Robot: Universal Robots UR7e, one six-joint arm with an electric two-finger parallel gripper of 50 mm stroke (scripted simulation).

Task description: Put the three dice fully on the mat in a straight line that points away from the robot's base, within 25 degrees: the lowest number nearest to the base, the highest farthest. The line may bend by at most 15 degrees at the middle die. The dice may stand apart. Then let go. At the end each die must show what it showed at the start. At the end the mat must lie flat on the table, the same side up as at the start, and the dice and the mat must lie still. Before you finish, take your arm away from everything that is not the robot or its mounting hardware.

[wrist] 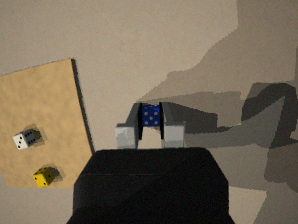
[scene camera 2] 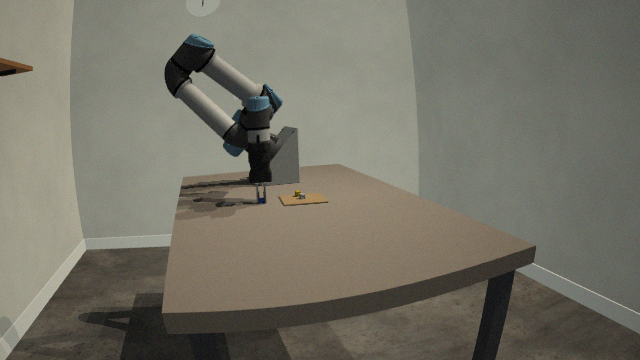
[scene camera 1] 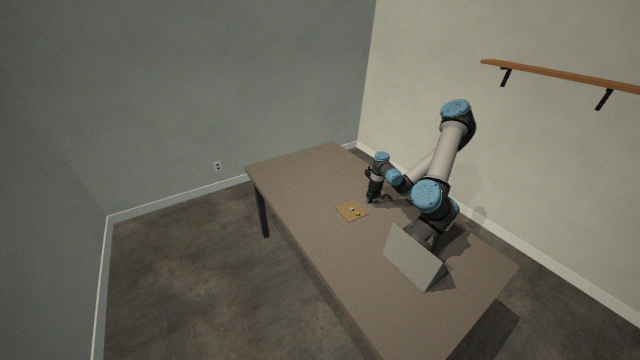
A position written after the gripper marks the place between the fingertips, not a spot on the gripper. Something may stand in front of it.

In view: the gripper [scene camera 2: 261, 202].
The gripper is seen too in the wrist view [wrist: 151, 113].
